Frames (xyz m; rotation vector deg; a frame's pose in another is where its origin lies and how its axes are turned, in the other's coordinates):
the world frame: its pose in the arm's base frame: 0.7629 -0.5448 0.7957 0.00 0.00 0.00
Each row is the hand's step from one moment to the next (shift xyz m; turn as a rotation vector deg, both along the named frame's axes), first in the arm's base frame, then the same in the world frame.
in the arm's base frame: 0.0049 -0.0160 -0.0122 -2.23 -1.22 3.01
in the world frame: 0.0049 -0.0160 -0.0122 -2.23 -1.22 3.01
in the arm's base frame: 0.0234 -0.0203 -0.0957 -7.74 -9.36 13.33
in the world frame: 0.0234 -0.0203 -0.0957 -7.74 -9.36 13.33
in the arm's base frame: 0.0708 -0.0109 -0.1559 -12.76 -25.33 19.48
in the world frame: 0.0708 -0.0109 -0.1559 -12.76 -25.33 19.48
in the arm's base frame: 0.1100 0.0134 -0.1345 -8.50 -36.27 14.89
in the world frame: 0.1100 0.0134 -0.1345 -8.50 -36.27 14.89
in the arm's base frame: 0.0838 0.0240 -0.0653 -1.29 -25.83 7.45
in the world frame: 0.0838 0.0240 -0.0653 -1.29 -25.83 7.45
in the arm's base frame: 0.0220 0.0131 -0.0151 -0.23 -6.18 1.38
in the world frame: 0.0220 0.0131 -0.0151 -0.23 -6.18 1.38
